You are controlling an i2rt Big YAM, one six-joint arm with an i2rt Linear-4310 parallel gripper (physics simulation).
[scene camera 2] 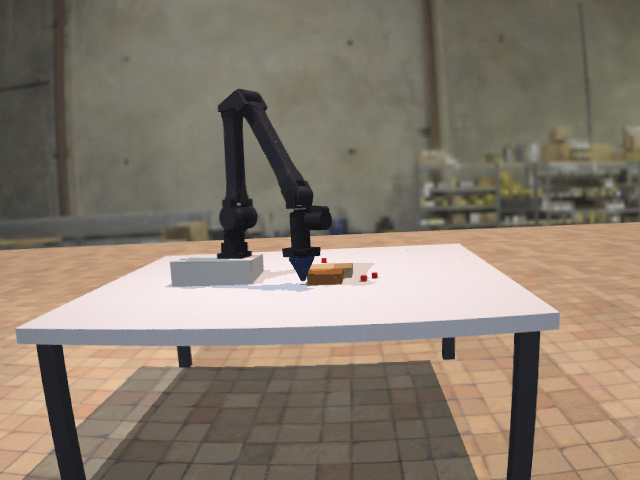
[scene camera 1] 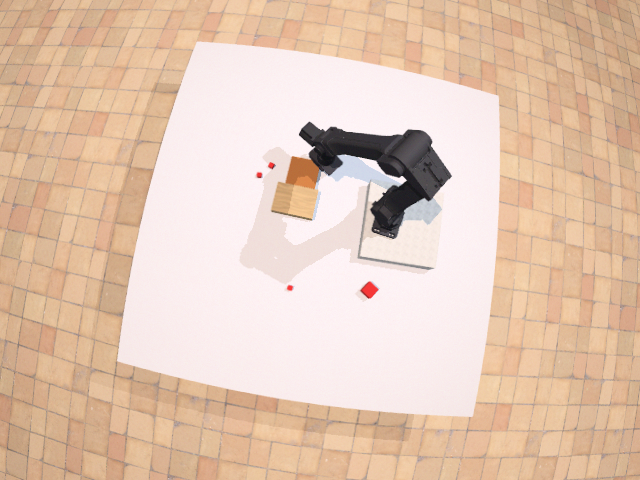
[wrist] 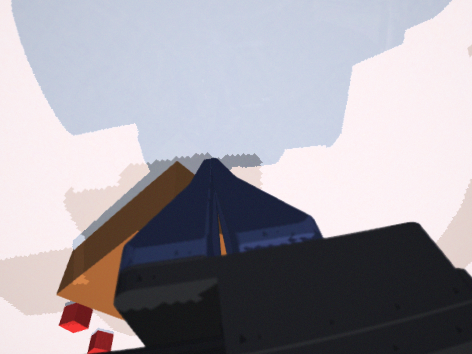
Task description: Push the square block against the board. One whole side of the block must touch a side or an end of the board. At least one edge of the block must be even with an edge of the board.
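Places are measured from the arm's base along level axes (x ahead, y left, z up), in metres.
Pixels of known places: gripper, between the fingertips: (scene camera 2: 303, 281) (scene camera 1: 323, 167) (wrist: 211, 169); arm's base, origin of its link: (scene camera 2: 234, 257) (scene camera 1: 387, 218).
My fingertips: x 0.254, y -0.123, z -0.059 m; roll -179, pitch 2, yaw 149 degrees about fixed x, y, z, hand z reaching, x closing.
For each thing: its top centre in the pictures, then the offset to it from my fingertips.
- square orange block, centre of its top: (wrist: 180, 291) (scene camera 2: 325, 271) (scene camera 1: 303, 172) dz +0.020, dx +0.060, dy +0.047 m
- light wooden board, centre of its top: (scene camera 2: 330, 266) (scene camera 1: 294, 199) dz +0.020, dx +0.056, dy +0.149 m
- small red cube, centre of its top: (scene camera 1: 290, 287) dz +0.005, dx -0.017, dy +0.430 m
The square orange block (scene camera 1: 301, 172) (scene camera 2: 324, 277) (wrist: 132, 207) lies flat against the long side of the light wooden board (scene camera 1: 294, 201) (scene camera 2: 348, 269); no gap shows between them in scene camera 1. Their sides look parallel. The block's side nearer the robot base looks about even with the board's end there; a small offset is too fine to tell. My gripper (scene camera 2: 302, 280) (wrist: 211, 169) is shut and empty. It points down, with its tips low beside the block's side nearer the base, touching or very close. The tips are hidden in scene camera 1. The board does not show in the wrist view.
Two small red cubes (scene camera 1: 270, 165) (scene camera 1: 259, 175) (scene camera 2: 363, 277) (scene camera 2: 374, 275) (wrist: 76, 317) (wrist: 101, 342) lie beyond the block. Another small red cube (scene camera 1: 290, 287) and a larger one (scene camera 1: 369, 289) lie farther off. The arm stands on a pale base slab (scene camera 1: 403, 250) (scene camera 2: 211, 272).
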